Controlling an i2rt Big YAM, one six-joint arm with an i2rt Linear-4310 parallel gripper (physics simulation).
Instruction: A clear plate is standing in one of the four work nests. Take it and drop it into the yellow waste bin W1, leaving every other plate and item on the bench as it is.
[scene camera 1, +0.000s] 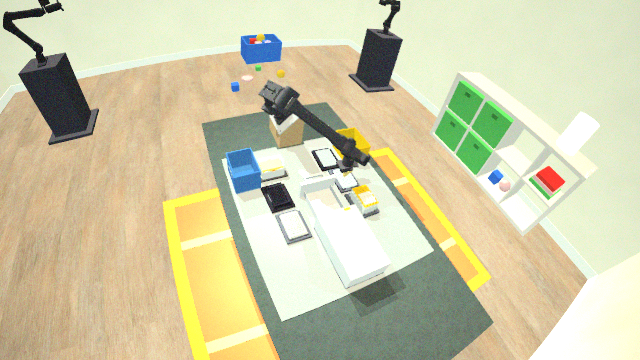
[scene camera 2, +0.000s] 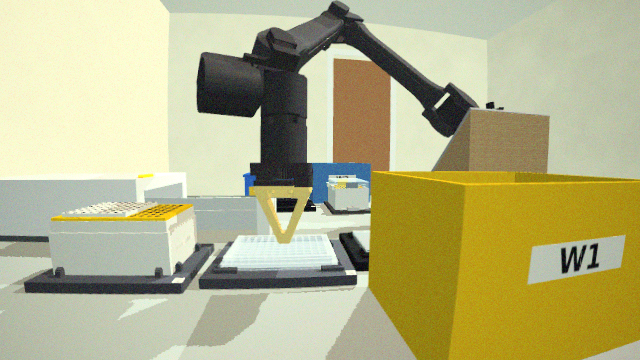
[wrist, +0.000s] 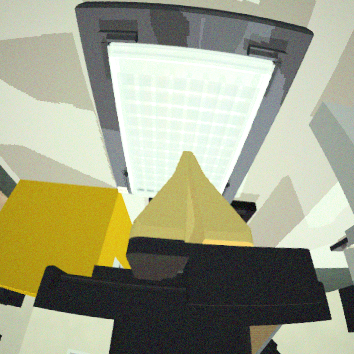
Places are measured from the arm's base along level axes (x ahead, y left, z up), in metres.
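Pixels of known places: gripper, between the fingertips: (scene camera 1: 344, 176) (scene camera 2: 284, 243) (wrist: 186, 156); arm's base, origin of its link: (scene camera 2: 482, 151).
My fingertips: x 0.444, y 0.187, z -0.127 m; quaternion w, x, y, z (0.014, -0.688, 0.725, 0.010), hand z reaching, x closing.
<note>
Ahead of a thing's pixels: the offset from my fingertips to its top centre.
A clear gridded plate @[dx +0.003, dy +0.005, dz +0.000 m] (scene camera 1: 346, 181) (scene camera 2: 250, 254) (wrist: 185, 105) lies flat in its dark nest (scene camera 2: 280, 281) (wrist: 299, 55). My gripper (scene camera 1: 348, 174) (scene camera 2: 284, 240) (wrist: 186, 156) is shut and empty. It points straight down over the plate, its gold fingertips at or very slightly above the plate's top; I cannot tell whether they touch it. In the wrist view the fingers hide the plate's near part. The yellow waste bin W1 @[dx -0.176, dy +0.137, dz +0.093 m] (scene camera 1: 361, 142) (scene camera 2: 420, 240) (wrist: 60, 225) stands beside the nest, on the right in scene camera 2.
A yellow-topped tip box @[dx +0.182, dy +0.012, dz +0.050 m] (scene camera 1: 366, 197) (scene camera 2: 112, 245) stands in the neighbouring nest. Another plate @[dx -0.167, dy -0.022, dz -0.007 m] (scene camera 1: 326, 158) lies in a black nest near the bin. A white instrument @[dx +0.390, dy -0.184, dz +0.080 m] (scene camera 1: 350, 240), a black plate @[dx +0.006, dy -0.375, dz +0.000 m] (scene camera 1: 278, 196), a white plate @[dx +0.187, dy -0.365, dz +0.000 m] (scene camera 1: 294, 225) and a blue bin @[dx -0.169, dy -0.501, dz +0.093 m] (scene camera 1: 243, 172) stand on the bench.
</note>
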